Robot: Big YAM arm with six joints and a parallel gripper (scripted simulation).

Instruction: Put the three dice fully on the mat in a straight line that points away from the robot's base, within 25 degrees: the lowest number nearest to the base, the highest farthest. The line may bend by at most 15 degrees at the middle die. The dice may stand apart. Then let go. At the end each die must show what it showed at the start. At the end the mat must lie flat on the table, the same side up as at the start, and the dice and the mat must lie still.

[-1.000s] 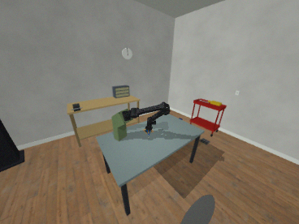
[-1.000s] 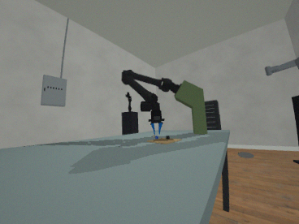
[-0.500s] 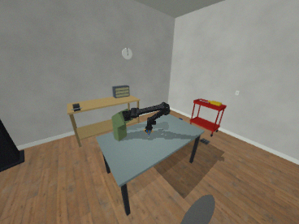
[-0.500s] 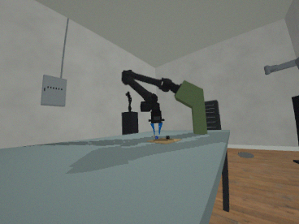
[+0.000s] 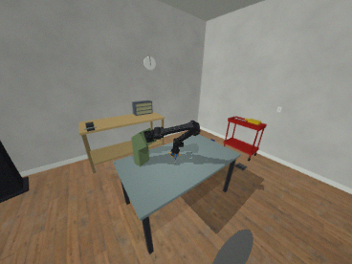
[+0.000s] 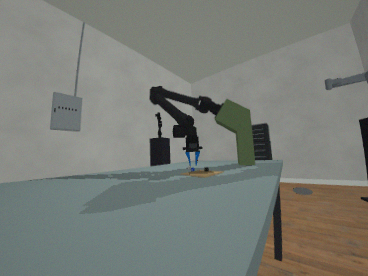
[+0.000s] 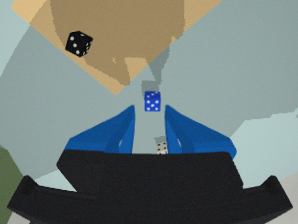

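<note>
My hand is 30 mm above the blue die. From my hand the other things lie so: black die: 80 mm to the left, 30 mm ahead, 20 mm below; white die: 60 mm behind, 50 mm to the right, 30 mm below; tan mat: 80 mm ahead, 70 mm to the left, 30 mm below.
</note>
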